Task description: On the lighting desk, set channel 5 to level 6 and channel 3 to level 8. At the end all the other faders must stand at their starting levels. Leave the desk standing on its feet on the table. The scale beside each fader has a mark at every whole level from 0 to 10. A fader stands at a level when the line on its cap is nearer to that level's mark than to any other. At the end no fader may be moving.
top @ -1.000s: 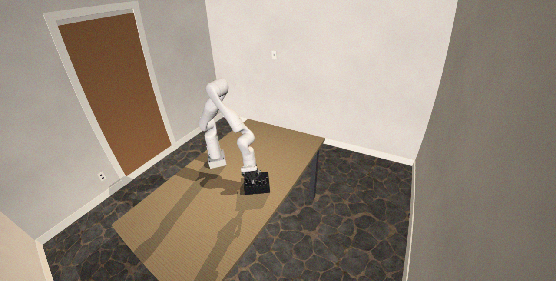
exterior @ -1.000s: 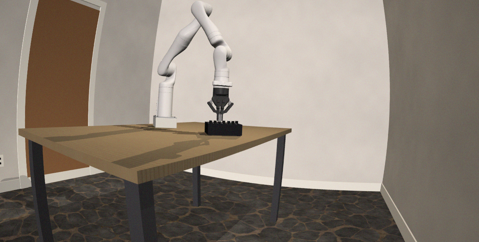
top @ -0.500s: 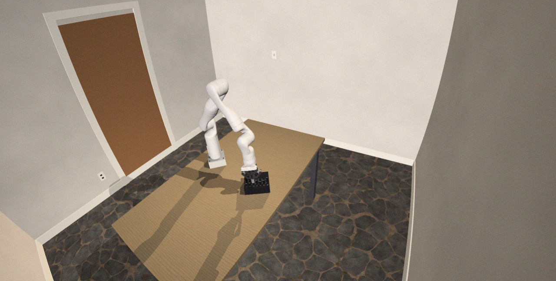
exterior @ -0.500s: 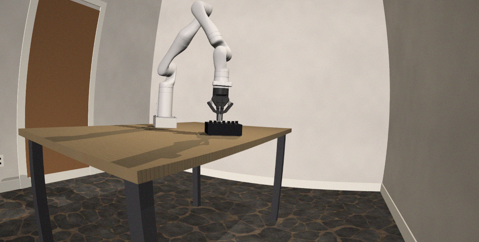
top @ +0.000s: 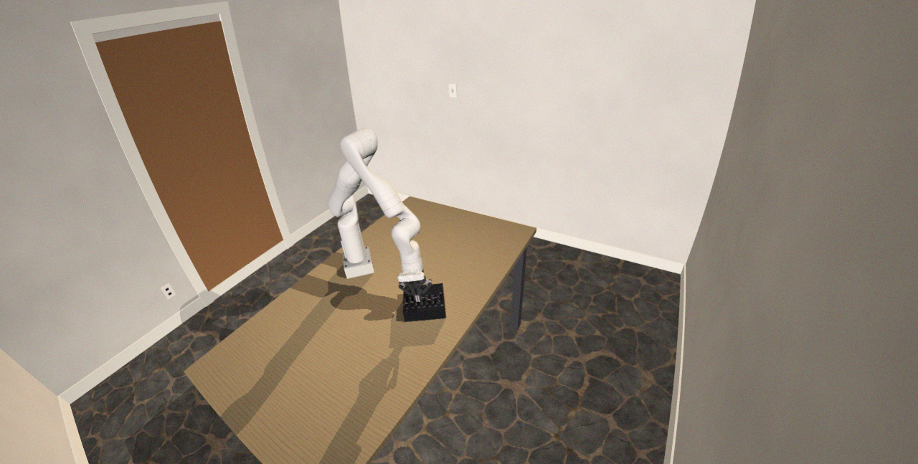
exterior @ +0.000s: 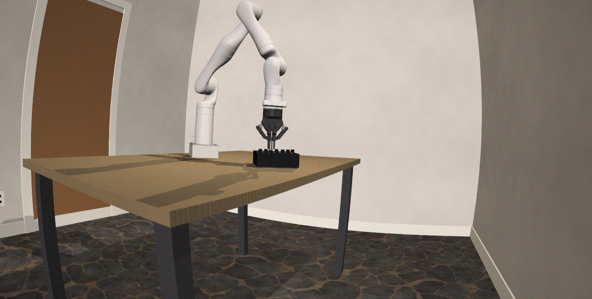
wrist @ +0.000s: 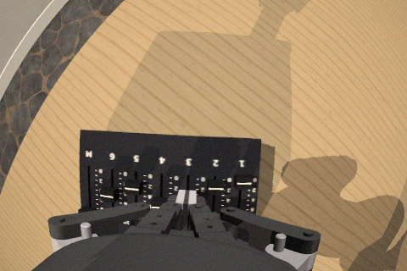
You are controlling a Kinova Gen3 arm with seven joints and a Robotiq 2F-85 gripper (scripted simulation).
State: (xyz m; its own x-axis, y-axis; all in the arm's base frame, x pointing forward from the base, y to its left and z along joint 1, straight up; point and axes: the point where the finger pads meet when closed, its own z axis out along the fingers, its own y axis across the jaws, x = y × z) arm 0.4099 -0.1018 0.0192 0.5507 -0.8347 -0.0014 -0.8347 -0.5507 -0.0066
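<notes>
Now: the channel 3 fader cap 10 mm behind my hand, 10 mm to the left of it and 10 mm below it. From my hand the other things lie so: M fader cap (60 mm ahead, 70 mm to the left, 10 mm below); channel 4 fader cap (20 mm ahead, 20 mm to the left, 10 mm below); channel 5 fader cap (40 mm ahead, 20 mm to the left, 10 mm below).
</notes>
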